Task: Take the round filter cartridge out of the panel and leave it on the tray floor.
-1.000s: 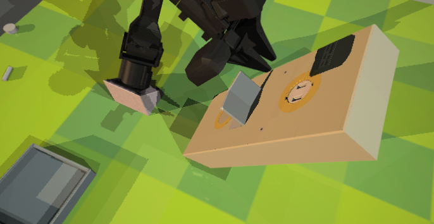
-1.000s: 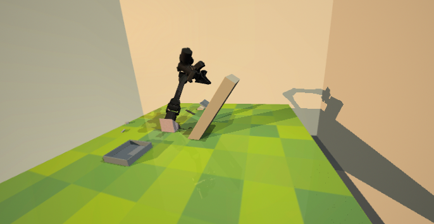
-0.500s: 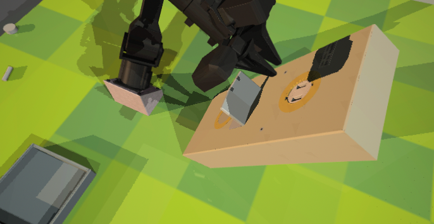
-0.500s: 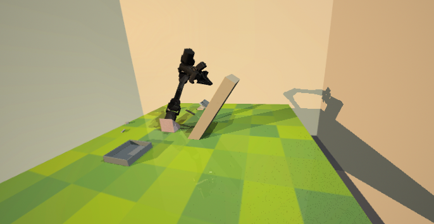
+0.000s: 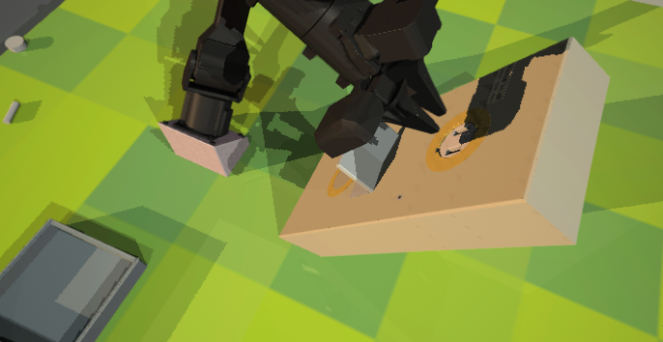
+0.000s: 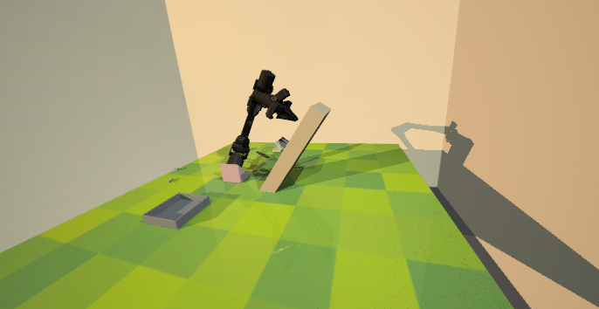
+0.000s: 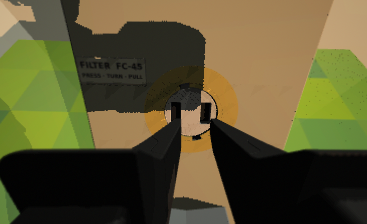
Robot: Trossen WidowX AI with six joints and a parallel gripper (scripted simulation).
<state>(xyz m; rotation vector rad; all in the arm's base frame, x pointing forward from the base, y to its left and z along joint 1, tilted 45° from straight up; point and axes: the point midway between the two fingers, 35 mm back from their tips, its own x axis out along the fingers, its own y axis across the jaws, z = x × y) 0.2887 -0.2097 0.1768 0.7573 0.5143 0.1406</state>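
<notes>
My gripper tip is now 4 cm short of the round filter cartridge and 3 cm above it. Also, from my gripper tip: grey flap: 12 cm below, 6 cm behind, 1 cm to the left; tan service panel: 10 cm below, 1 cm behind; dark grey tray: 41 cm behind, 28 cm below, 25 cm to the right.
</notes>
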